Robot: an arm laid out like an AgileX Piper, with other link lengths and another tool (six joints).
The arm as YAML. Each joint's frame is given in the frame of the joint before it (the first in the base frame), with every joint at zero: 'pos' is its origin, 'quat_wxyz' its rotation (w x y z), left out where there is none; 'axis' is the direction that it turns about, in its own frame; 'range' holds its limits. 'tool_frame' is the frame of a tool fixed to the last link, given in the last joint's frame.
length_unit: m
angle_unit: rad
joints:
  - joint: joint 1
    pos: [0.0, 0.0, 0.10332]
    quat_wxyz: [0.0, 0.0, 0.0, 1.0]
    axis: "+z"
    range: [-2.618, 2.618]
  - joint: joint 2
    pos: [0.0, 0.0, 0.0]
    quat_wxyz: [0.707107, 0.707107, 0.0, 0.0]
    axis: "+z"
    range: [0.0, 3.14]
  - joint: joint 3
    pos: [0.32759, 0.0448, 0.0]
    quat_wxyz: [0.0, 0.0, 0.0, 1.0]
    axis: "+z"
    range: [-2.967, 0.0]
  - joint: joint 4
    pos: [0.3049, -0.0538, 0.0]
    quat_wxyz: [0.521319, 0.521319, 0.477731, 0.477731]
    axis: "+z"
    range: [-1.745, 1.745]
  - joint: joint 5
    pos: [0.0, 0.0, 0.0]
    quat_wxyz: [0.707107, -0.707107, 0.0, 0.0]
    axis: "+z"
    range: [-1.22, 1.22]
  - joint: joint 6
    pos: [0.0, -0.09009, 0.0]
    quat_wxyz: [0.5, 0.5, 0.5, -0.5]
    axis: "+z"
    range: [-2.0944, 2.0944]
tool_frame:
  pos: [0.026, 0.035, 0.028]
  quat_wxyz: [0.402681, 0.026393, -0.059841, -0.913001]
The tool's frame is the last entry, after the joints.
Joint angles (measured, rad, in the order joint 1, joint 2, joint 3, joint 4, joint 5, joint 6), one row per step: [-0.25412 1.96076 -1.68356 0.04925 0.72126 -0.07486]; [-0.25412 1.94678 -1.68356 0.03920 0.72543 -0.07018]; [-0.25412 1.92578 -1.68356 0.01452 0.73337 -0.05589]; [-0.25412 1.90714 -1.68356 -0.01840 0.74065 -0.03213]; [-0.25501 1.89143 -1.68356 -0.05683 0.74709 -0.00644]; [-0.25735 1.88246 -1.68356 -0.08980 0.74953 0.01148]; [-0.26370 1.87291 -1.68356 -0.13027 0.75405 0.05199]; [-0.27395 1.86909 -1.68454 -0.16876 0.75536 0.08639]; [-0.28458 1.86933 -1.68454 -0.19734 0.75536 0.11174]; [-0.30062 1.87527 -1.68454 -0.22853 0.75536 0.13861]
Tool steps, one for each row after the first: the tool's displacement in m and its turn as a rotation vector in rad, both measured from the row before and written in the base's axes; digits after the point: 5 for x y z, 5 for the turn. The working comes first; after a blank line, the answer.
Tool pose at each row, in the base's axes (x y z in m, rotation vector in rad; the steps are taken from these numbers as rounded here): [0.49743 -0.15343 0.24281 2.74084 0.79962 0.81188]; [0.49476 -0.15364 0.25003 2.72841 0.79749 0.81580]; [0.49008 -0.15457 0.26085 2.70856 0.78948 0.81428]; [0.48533 -0.15606 0.27051 2.68956 0.77277 0.80779]; [0.48072 -0.15858 0.27885 2.66916 0.75428 0.79544]; [0.47759 -0.16191 0.28401 2.65041 0.74123 0.78172]; [0.47303 -0.16695 0.28923 2.63951 0.69778 0.76964]; [0.46935 -0.17416 0.29222 2.62743 0.65647 0.75473]; [0.46662 -0.18105 0.29275 2.62016 0.62295 0.74019]; [0.46375 -0.19090 0.29056 2.61585 0.58289 0.71695]

[-0.00267 -0.00021 0.00722 -0.00916 -0.00762 -0.00167]; [-0.00468 -0.00093 0.01082 -0.01809 -0.00853 -0.00687]; [-0.00475 -0.00149 0.00966 -0.01978 -0.00663 -0.01358]; [-0.00461 -0.00252 0.00834 -0.02343 -0.00416 -0.01587]; [-0.00313 -0.00333 0.00516 -0.02233 -0.00183 -0.01230]; [-0.00456 -0.00504 0.00522 -0.01542 -0.00427 -0.03302]; [-0.00368 -0.00721 0.00299 -0.01700 -0.00259 -0.03230]; [-0.00273 -0.00689 0.00053 -0.01210 0.00042 -0.02665]; [-0.00287 -0.00985 -0.00219 -0.01222 0.00582 -0.03279]
